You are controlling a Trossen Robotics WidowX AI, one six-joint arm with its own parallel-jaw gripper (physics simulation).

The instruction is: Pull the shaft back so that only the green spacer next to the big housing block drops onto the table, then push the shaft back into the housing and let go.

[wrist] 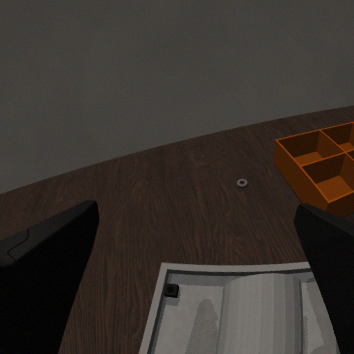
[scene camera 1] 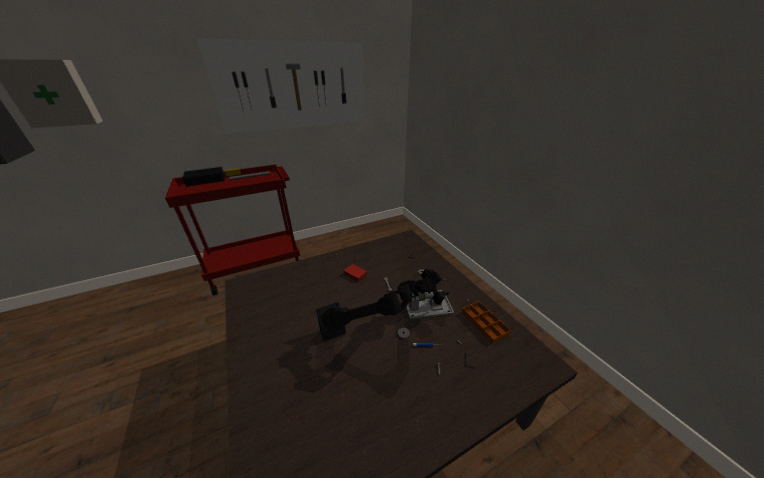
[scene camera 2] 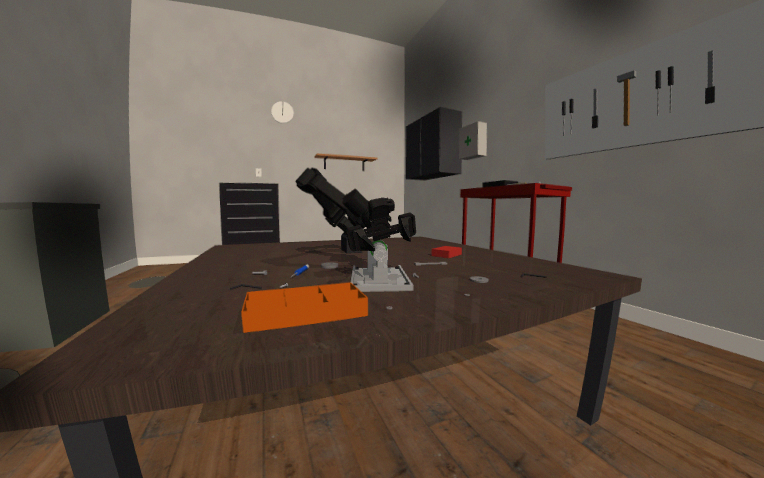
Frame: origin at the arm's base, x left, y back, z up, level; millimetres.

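Seen in the pictures: gripper, fingertip midpoint: (wrist: 202, 213) (scene camera 1: 445, 285) (scene camera 2: 392, 244); arm's base at its link origin: (scene camera 1: 329, 318).
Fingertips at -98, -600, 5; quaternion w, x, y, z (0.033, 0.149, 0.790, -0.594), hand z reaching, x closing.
Offsets run from my fingertips to a thing's top centre, as dx, dy, dz.
A pale grey tray (scene camera 1: 431, 315) (scene camera 2: 384, 287) (wrist: 225, 267) on the table carries the grey housing assembly (scene camera 2: 379, 273). A ridged, rounded grey part (wrist: 262, 315) stands inside the tray in the wrist view. A little green {+20, +123, -5} (scene camera 2: 385, 246) shows at the top of the assembly, under the arm; I cannot tell which spacer it is. The black gripper (scene camera 1: 441, 297) (wrist: 197, 205) is open and empty. Its fingers stand wide apart, low over the tray, with the right finger covering part of the tray and the rounded part's right side close by. The arm hides most of the shaft and the spacers.
An orange divided bin {-223, -75, -74} (scene camera 1: 495, 337) (scene camera 2: 304, 313) (wrist: 290, 172) stands beside the tray. A small washer {-68, -118, -107} (scene camera 2: 389, 307) (wrist: 242, 186) lies near it. A blue screwdriver {-187, +241, -91} (scene camera 1: 423, 344) (scene camera 2: 301, 270), a grey disc {-76, +304, -99} (scene camera 1: 399, 333), a wrench {+257, +194, -101} (scene camera 2: 430, 263) and a red box {+432, +319, -79} (scene camera 1: 355, 272) (scene camera 2: 446, 251) lie around.
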